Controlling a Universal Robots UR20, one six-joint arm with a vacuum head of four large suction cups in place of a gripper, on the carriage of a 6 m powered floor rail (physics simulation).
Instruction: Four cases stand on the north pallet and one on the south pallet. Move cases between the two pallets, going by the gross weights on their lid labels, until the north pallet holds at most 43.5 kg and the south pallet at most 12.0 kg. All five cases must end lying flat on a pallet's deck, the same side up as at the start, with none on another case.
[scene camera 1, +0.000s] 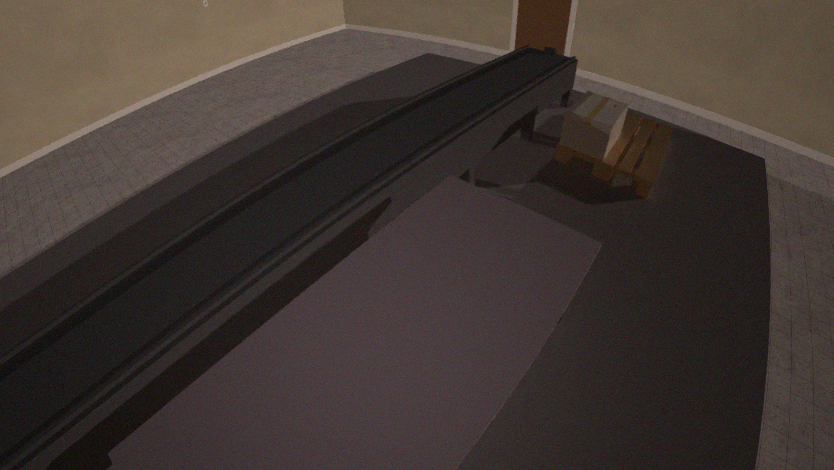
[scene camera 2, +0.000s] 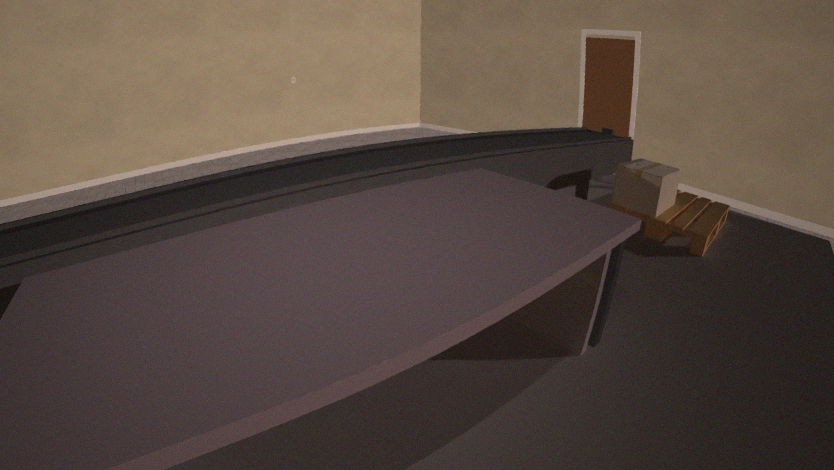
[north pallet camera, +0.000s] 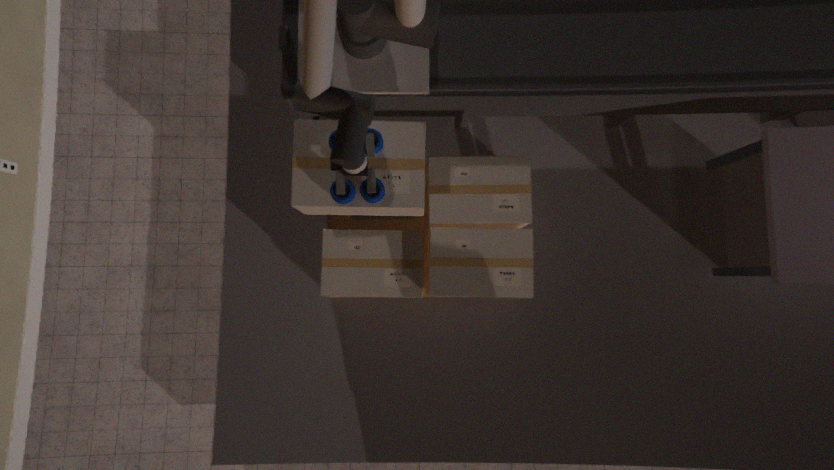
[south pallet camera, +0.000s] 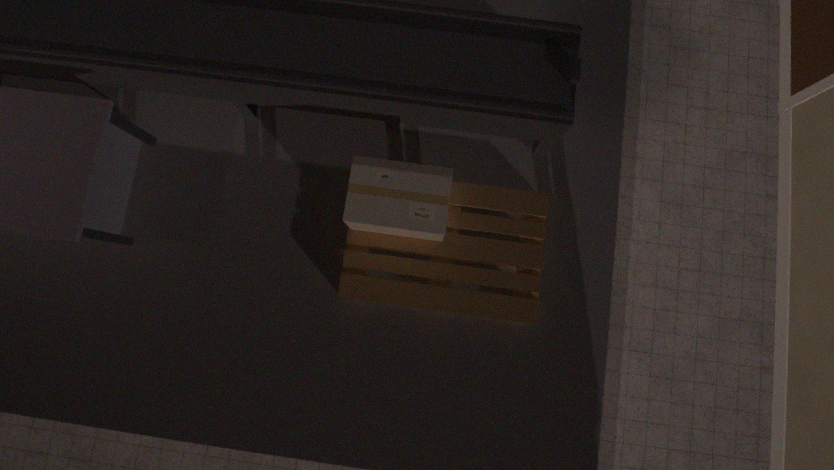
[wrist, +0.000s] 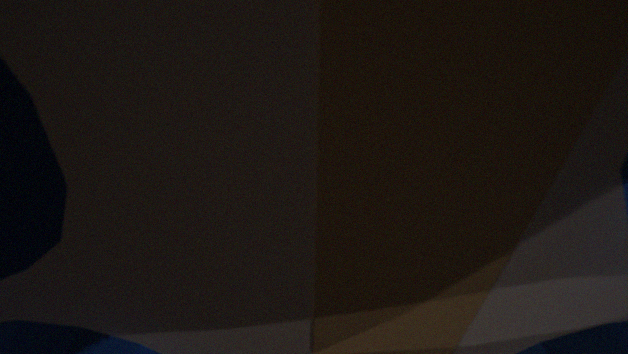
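Where they show: hand, tool point: (wrist: 331, 242); arm's base, link origin: (north pallet camera: 363, 37).
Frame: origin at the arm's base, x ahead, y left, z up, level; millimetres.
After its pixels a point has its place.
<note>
My suction head (north pallet camera: 356, 165) {x 815, y 31, z 409 mm} holds a grey taped case (north pallet camera: 402, 137) {x 683, y 222, z 431 mm} (wrist: 150, 150) {x 852, y -18, z 431 mm} by its lid. This case is level and raised above the back left of the north pallet (north pallet camera: 379, 222) {x 945, y 53, z -426 mm}; bare deck shows below its front edge. Three cases lie flat on that pallet: back right (north pallet camera: 455, 207) {x 898, y 496, z -129 mm}, front left (north pallet camera: 350, 283) {x 1315, y -84, z -185 mm} and front right (north pallet camera: 461, 283) {x 1314, y 525, z -130 mm}. One case (scene camera 1: 586, 137) {x 814, y 5274, z -286 mm} (scene camera 2: 636, 186) {x 795, y 5275, z -247 mm} (south pallet camera: 379, 207) {x 885, y 5463, z -128 mm} lies flat at the rail-side corner of the south pallet (scene camera 1: 653, 148) {x 1298, y 5827, z -426 mm} (scene camera 2: 709, 218) {x 1322, y 5752, z -426 mm} (south pallet camera: 437, 298) {x 1330, y 5855, z -425 mm}. The label weights are too small to read.
The dark floor rail (scene camera 1: 233, 233) (north pallet camera: 641, 46) (south pallet camera: 291, 58) runs behind both pallets. The arm's carriage (north pallet camera: 402, 70) {x 181, y 206, z -1 mm} stands behind the held case. A large mauve table (scene camera 1: 379, 321) {x 810, y 3052, z -40 mm} (scene camera 2: 320, 262) {x 926, y 2906, z -40 mm} (north pallet camera: 808, 204) {x 902, y 2268, z -39 mm} (south pallet camera: 46, 163) {x 903, y 3640, z -40 mm} stands between the pallets, beside the rail.
</note>
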